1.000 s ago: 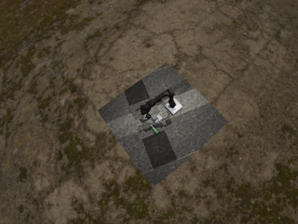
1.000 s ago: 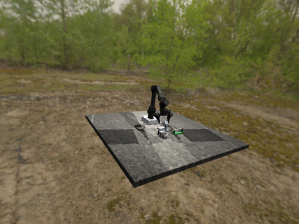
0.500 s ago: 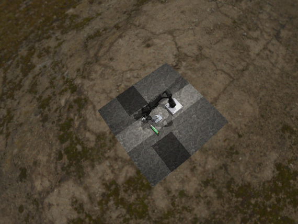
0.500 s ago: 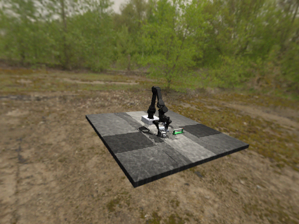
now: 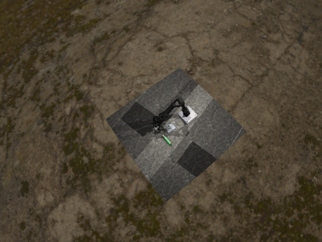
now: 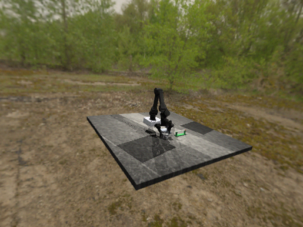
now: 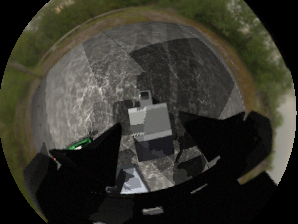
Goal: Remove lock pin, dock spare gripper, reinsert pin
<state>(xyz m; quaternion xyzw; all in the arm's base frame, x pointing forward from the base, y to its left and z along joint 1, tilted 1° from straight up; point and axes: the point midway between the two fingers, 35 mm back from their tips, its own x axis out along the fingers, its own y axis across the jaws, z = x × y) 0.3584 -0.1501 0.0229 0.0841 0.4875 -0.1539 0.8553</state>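
The spare gripper lies 20 mm below my gripper tip. Also, from my gripper tip: green mount 210 mm to the left, 20 mm below, 20 mm ahead; then grey mount 120 mm to the left, 100 mm behind, 10 mm above.
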